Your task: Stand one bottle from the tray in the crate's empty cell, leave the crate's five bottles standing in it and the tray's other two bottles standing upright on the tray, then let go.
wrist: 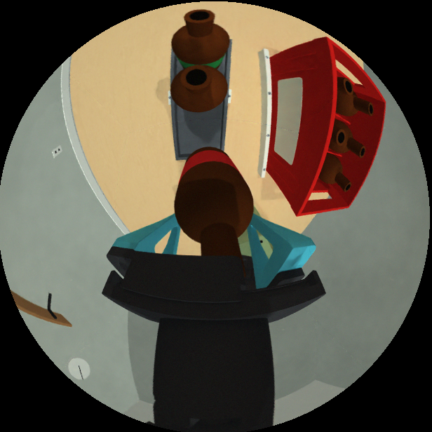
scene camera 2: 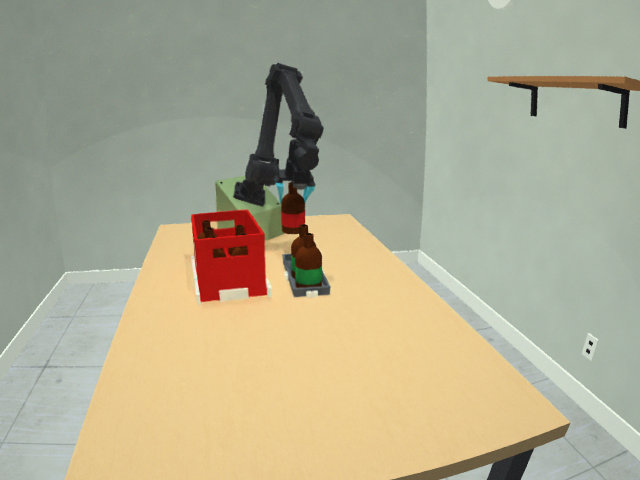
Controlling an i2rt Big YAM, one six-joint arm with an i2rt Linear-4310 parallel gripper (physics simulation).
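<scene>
My gripper is shut on a brown bottle with a red label. It holds the bottle upright in the air, above and behind the dark tray. Two brown bottles with green labels stand upright on the tray, the front one and the one behind it. The red crate stands beside the tray, with several brown bottles inside. The crate's near wall hides much of its inside in the scene view, and its empty cell cannot be made out.
White brackets lie along the crate's base. The green robot base block is at the table's far end, behind the crate. A wooden shelf is on the right wall, away from the arm.
</scene>
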